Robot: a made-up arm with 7 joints.
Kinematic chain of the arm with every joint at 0, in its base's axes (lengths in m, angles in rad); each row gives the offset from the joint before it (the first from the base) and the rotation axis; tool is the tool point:
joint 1: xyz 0 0.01 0.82 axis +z
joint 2: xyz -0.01 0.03 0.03 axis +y
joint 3: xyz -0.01 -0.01 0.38 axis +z
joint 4: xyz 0.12 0 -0.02 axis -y
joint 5: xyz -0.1 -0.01 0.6 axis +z
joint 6: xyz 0.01 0 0 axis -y
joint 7: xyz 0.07 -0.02 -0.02 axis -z
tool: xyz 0 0.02 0.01
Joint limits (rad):
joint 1: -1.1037..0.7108
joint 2: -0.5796..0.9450
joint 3: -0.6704..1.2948
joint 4: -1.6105..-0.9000
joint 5: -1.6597..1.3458
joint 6: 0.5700..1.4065
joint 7: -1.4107..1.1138
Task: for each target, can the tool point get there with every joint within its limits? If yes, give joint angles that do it. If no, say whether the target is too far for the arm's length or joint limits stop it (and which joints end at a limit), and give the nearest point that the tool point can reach.
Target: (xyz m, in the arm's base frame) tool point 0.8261 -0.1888 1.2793
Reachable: yes | joints -0.0484 0.2836 -0.1980 -1.1962 -0.4224 1.0610 0.6049
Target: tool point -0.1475 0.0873 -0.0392
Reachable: no: joint limits stop it (at a limit: joint 1, joint 2, joint 4, joint 6, joint 7) | nearest point 0.4238 0.5905 0.4558 | short by 0.908 m
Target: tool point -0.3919 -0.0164 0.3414
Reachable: no: joint limits stop it (at a limit: joint 1, joint 2, joint 3, joint 4, joint 6, joint 7) | nearest point -0.1433 -0.7403 0.5873 | short by 0.804 m
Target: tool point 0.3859 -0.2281 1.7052
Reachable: yes | joints 0.4199 -0.3477 -0.5024 -1.1413 -1.4233 0.8105 0.4289
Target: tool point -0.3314 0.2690 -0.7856
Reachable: no: too far | nearest point 0.3651 0.6416 0.4712 | short by 1.484 m
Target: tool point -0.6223 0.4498 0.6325
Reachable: no: joint limits stop it (at a limit: joint 1, joint 2, joint 3, joint 4, joint 6, joint 7) | nearest point -0.5630 0.5338 1.2387 | short by 0.615 m
